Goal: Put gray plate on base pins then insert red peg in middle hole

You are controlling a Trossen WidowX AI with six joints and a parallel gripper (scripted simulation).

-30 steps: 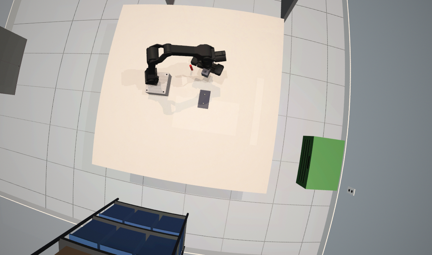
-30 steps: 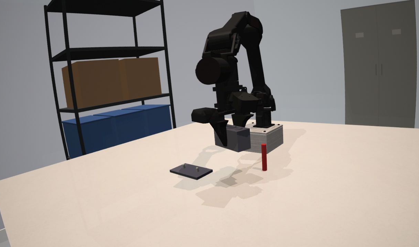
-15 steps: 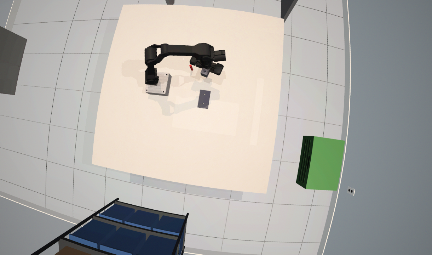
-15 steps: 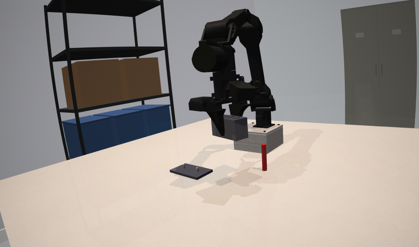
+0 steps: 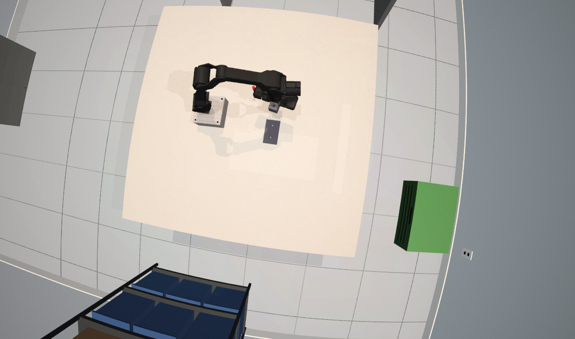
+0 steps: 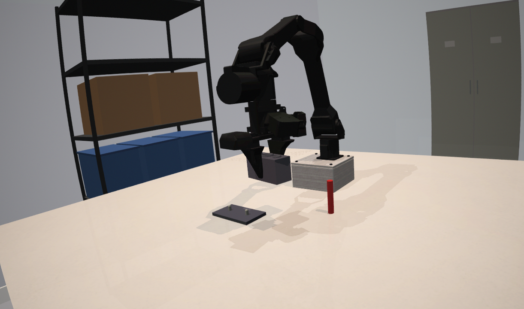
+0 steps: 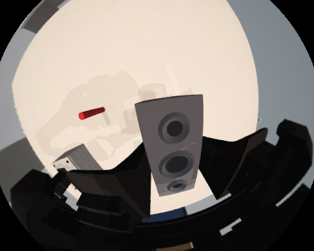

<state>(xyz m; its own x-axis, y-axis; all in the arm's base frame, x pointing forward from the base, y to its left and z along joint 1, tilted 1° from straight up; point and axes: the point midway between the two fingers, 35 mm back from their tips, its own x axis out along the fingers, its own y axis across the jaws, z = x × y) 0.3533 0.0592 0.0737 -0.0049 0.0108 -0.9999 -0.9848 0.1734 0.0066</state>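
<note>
Right now the dark flat base is 120 mm to the right of my gripper tip, 110 mm below it and 10 mm behind it. The rest, counted from my gripper tip: red peg (130 mm behind, 80 mm below, 70 mm to the left); then gray plate (30 mm above).
</note>
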